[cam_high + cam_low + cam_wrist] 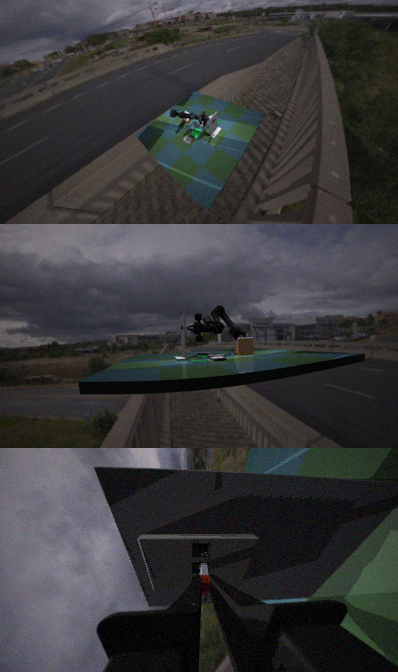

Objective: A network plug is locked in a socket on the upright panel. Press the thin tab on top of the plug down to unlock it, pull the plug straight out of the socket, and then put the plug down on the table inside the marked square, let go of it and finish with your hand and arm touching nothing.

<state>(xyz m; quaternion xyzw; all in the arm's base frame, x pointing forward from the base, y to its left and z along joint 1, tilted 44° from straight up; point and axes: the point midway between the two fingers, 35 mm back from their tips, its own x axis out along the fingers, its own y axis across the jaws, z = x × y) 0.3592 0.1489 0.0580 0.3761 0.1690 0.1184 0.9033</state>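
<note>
My gripper tip is 13 cm past the green marked square, 15 cm to the left of it and 20 cm above it. Round my gripper tip: grey upright panel: 4 cm ahead, 1 cm to the left, 7 cm below; then network plug: 1 cm ahead.
</note>
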